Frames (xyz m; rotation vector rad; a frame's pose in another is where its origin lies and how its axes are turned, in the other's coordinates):
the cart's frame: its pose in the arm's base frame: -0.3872 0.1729 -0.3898 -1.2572 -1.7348 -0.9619
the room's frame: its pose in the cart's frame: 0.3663 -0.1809 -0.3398 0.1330 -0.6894 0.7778
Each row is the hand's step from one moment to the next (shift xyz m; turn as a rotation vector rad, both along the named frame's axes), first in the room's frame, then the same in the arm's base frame.
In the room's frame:
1: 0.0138 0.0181 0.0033 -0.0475 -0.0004 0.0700
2: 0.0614 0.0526 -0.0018 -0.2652 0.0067 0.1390
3: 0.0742 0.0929 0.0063 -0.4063 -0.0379 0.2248
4: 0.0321 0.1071 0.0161 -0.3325 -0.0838 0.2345
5: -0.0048 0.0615 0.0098 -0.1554 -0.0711 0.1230
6: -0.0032 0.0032 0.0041 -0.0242 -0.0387 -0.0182
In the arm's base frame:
1: 0.0196 0.0096 -0.0073 -0.0427 -0.0128 -0.0719
2: 0.0689 0.0419 -0.0057 -0.1427 -0.1779 -0.1941
3: 0.1055 0.0478 -0.0277 -0.2641 -0.2571 -0.2850
4: 0.0984 0.0116 -0.0543 -0.2790 -0.1779 -0.2511
5: 0.0475 -0.0136 -0.0381 -0.1625 -0.0706 -0.1138
6: 0.0001 -0.0018 -0.0058 -0.0360 -0.0204 0.0265

